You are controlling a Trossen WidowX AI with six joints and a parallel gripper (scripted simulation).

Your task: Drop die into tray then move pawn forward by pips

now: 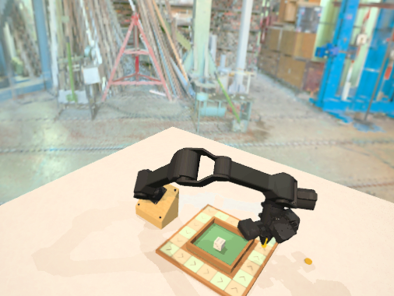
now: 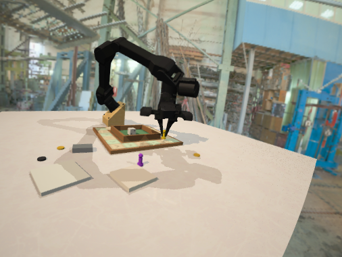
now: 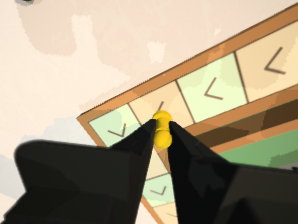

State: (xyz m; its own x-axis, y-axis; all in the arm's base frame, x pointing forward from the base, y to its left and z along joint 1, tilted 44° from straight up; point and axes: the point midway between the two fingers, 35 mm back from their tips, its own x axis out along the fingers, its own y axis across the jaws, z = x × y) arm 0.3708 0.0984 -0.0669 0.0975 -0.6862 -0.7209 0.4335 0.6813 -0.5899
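Now: gripper tip 100 mm past the white die, 90 mm to the left of it and 10 mm above it. The rest, counted from my gripper tip: yellow pawn: 10 mm above; green tray floor: 100 mm behind, 80 mm to the right, 30 mm below; purple pawn: 140 mm to the right, 140 mm ahead, 20 mm below.
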